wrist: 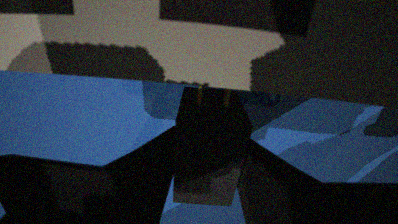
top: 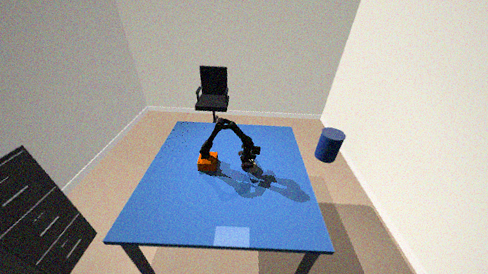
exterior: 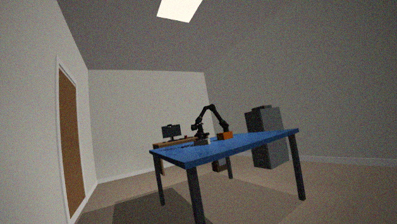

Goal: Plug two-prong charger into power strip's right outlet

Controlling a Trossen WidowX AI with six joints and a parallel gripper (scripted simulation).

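Now: the black two-prong charger 20 mm ahead of my gripper tip and 10 mm above it.
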